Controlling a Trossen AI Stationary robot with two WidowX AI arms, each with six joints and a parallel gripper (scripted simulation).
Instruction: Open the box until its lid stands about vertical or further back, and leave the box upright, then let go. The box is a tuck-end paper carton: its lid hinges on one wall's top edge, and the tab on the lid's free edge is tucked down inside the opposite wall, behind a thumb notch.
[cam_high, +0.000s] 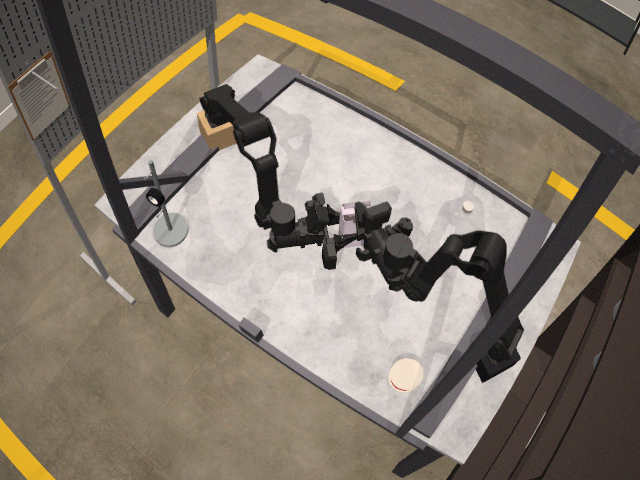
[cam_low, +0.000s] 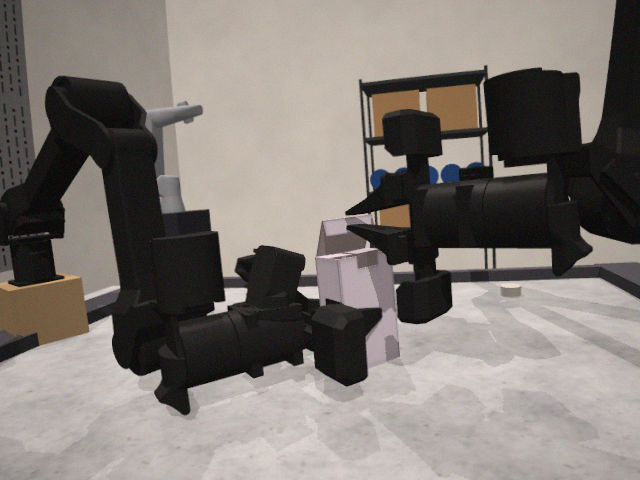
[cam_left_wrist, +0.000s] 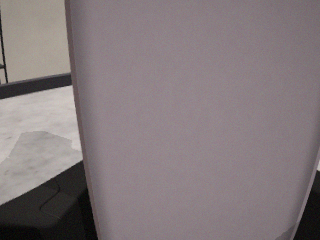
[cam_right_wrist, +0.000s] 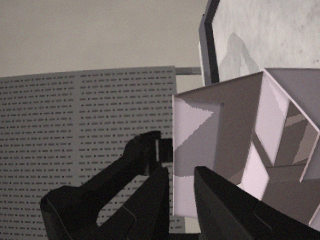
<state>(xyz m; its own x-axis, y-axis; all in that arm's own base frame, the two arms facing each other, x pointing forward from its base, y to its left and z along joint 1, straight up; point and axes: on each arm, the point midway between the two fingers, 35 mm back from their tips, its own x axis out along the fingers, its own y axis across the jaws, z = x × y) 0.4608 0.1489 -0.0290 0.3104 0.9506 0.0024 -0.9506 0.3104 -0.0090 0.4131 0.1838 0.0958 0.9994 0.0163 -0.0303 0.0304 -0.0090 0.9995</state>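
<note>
Right now my left hand is 30 mm below the carton and 30 mm short of it.
</note>
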